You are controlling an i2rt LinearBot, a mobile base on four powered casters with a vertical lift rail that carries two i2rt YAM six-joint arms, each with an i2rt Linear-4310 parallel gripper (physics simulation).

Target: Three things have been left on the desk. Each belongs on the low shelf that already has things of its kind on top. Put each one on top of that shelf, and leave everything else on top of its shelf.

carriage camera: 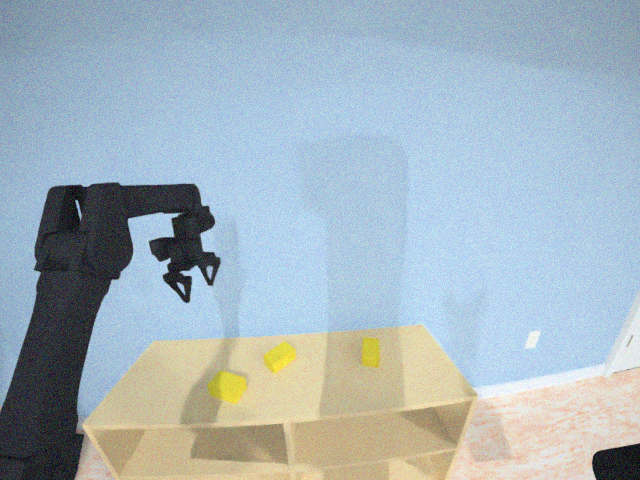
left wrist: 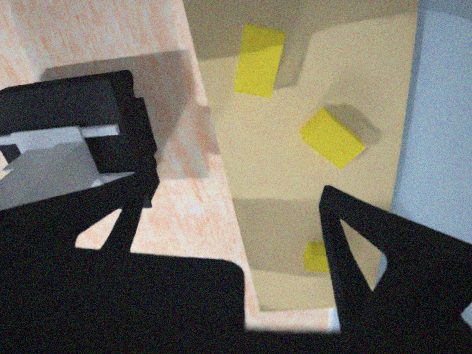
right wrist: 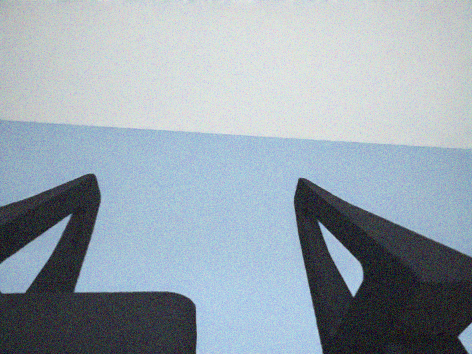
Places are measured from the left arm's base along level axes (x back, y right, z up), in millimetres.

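Pixels of known places: left gripper, between the fingertips: (carriage camera: 199, 293) (left wrist: 233, 189); right gripper, between the fingertips: (right wrist: 199, 187).
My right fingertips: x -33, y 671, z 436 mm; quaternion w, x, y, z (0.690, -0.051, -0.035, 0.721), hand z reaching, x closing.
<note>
For each thing: its top centre in the pictures, then the offset to it from my right fingertips. Level surfaces: height alone.
- low wooden shelf, height of its surface: dz -694 mm
- second yellow block, centre of its top: (left wrist: 334, 144) (carriage camera: 279, 352) dz -649, dx -532, dy -517 mm
- third yellow block, centre of its top: (left wrist: 327, 264) (carriage camera: 370, 347) dz -649, dx -554, dy -172 mm
- Pinkish floor, height of its surface: dz -1304 mm
Three yellow blocks sit apart on top of the low wooden shelf (carriage camera: 289, 405) (left wrist: 280, 175). One yellow block (carriage camera: 227, 386) (left wrist: 260, 60) is at the left, nearest the front edge. A second yellow block (carriage camera: 279, 357) (left wrist: 332, 138) lies at an angle, left of the middle and farther back. A third yellow block (carriage camera: 370, 352) (left wrist: 315, 257) is towards the right; a finger partly covers it in the left wrist view. My left gripper (carriage camera: 199, 292) (left wrist: 233, 189) is open and empty, well above the shelf's left part. My right gripper (right wrist: 199, 187) is open and empty, facing the wall. The desk does not show.
The blue wall (carriage camera: 465, 180) (left wrist: 440, 125) (right wrist: 200, 225) stands behind the shelf. Open compartments face the front under the shelf top. Pinkish floor (carriage camera: 558, 418) (left wrist: 185, 215) lies beside and in front of the shelf. A white door (carriage camera: 628, 346) is at the far right. A black part shows at the lower right corner.
</note>
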